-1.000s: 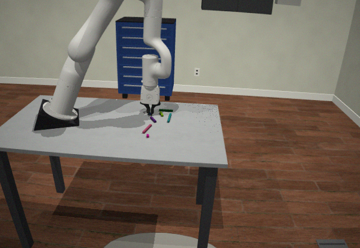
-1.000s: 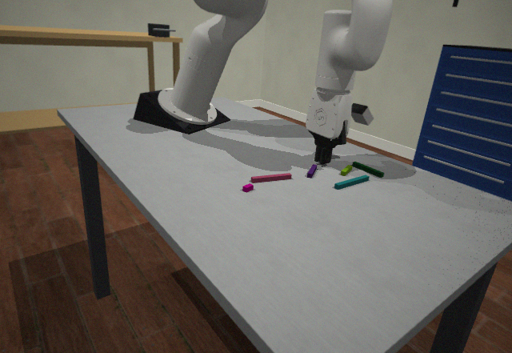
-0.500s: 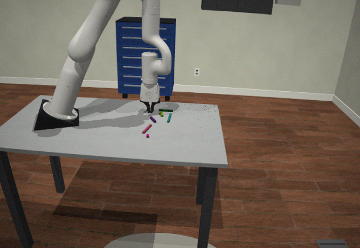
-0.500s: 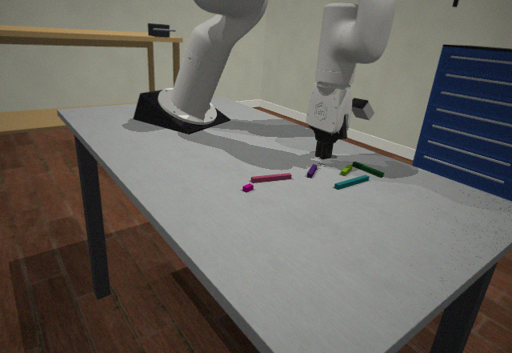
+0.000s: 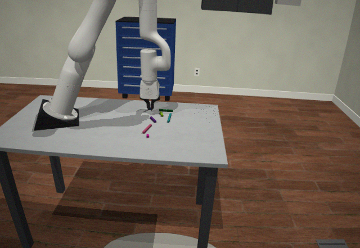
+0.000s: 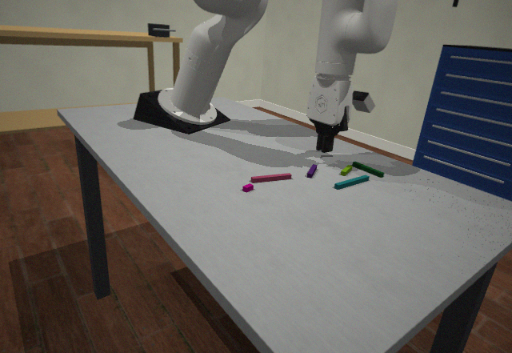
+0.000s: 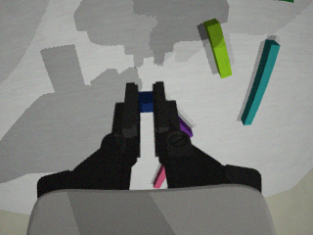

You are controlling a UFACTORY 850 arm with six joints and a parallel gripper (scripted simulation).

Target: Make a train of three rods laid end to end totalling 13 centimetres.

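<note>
The lime rod is 60 mm ahead of my hand, 30 mm to the left of it and 50 mm below it. Round my hand: purple rod: 40 mm ahead, 50 mm to the right, 50 mm below; then green rod: 60 mm ahead, 90 mm to the left, 50 mm below; then blue rod: 20 mm below.
</note>
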